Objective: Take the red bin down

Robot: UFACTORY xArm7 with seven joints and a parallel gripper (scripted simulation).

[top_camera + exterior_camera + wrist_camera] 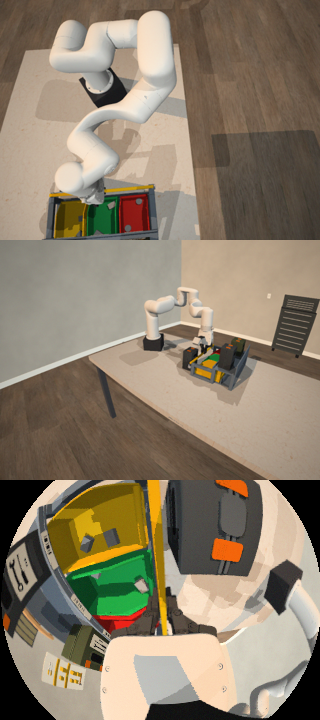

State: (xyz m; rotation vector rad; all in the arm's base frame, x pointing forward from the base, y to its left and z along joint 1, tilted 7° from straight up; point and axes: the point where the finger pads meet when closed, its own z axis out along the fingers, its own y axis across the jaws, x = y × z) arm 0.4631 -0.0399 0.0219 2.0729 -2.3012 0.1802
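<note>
Now: hand 10 cm short of the green bin, 6 cm above it and 1 cm to the left of it. Also, from my hand: yellow bin: 12 cm to the right, 9 cm ahead, 6 cm below; thin yellow bar: 2 cm below; red open bin: 12 cm ahead, 10 cm to the left, 6 cm below.
</note>
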